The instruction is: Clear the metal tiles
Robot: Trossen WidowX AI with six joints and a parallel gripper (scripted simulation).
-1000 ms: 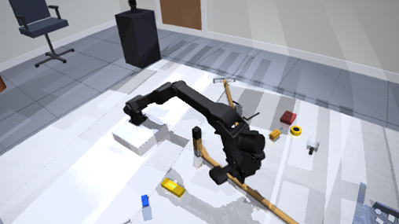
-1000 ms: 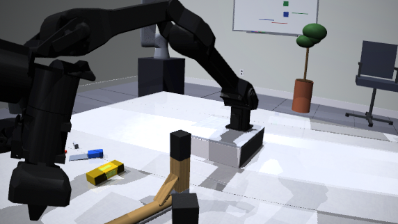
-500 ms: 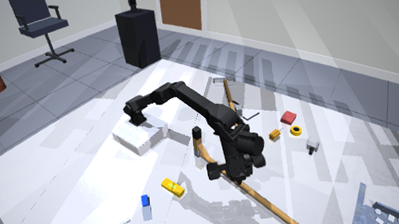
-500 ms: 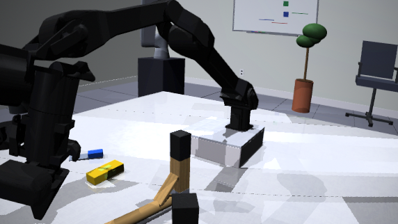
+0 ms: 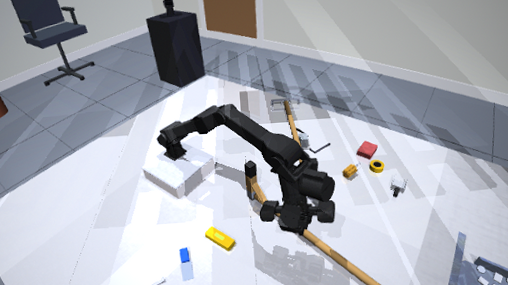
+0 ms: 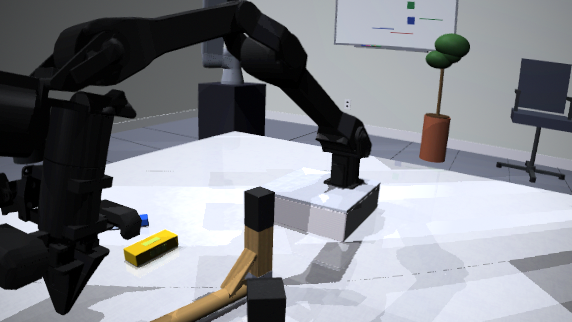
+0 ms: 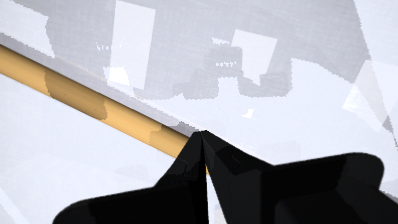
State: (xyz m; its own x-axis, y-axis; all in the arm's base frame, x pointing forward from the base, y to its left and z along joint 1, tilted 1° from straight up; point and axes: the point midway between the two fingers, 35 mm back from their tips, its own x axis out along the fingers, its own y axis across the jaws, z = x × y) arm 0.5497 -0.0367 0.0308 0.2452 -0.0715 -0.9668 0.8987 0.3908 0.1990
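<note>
Right now the long scraper is 50 mm ahead of my gripper tip and 30 mm to the left of it. The rest, counted from my gripper tip: yellow level 200 mm behind, 110 mm to the right, 50 mm below; then orange piece 360 mm to the left, 40 mm below, 10 mm behind; then blue-tipped block 230 mm to the right, 230 mm behind, 60 mm below.
</note>
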